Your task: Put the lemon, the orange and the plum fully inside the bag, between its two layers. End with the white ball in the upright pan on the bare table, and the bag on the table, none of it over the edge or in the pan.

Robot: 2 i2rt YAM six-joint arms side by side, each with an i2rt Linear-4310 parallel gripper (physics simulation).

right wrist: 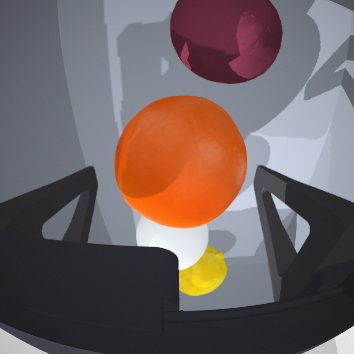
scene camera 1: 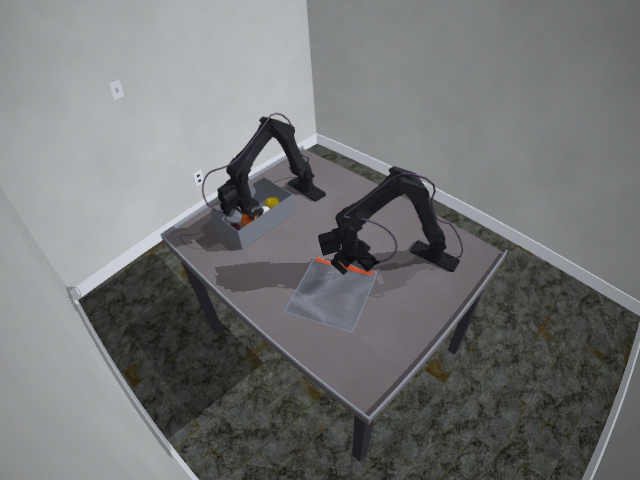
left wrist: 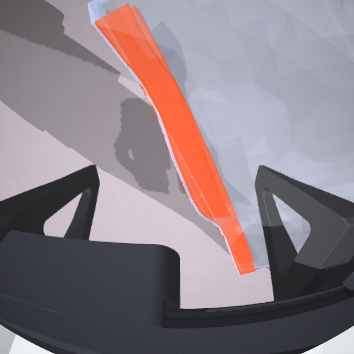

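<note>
The clear bag [scene camera 1: 330, 300] [left wrist: 280, 100] lies flat on the table; its orange mouth strip [scene camera 1: 323, 260] [left wrist: 187, 135] is slightly bowed up. My left gripper [scene camera 1: 356, 266] [left wrist: 176, 173] is open above the strip, which runs obliquely through the space between its fingers in the left wrist view. The upright grey pan [scene camera 1: 273, 221] [right wrist: 30, 100] holds the plum [scene camera 1: 236, 226] [right wrist: 225, 37], the orange [scene camera 1: 246, 221] [right wrist: 180, 160], the white ball [scene camera 1: 266, 209] [right wrist: 172, 237] and the lemon [scene camera 1: 272, 202] [right wrist: 206, 272]. My right gripper [scene camera 1: 253, 212] [right wrist: 175, 174] is open, low over the orange, partly hiding the pan's contents.
The table [scene camera 1: 413, 310] extends past the bag toward the near corner. The pan stands near the table's left edge, and its walls surround the fruit and ball. The two arm bases stand along the far right side.
</note>
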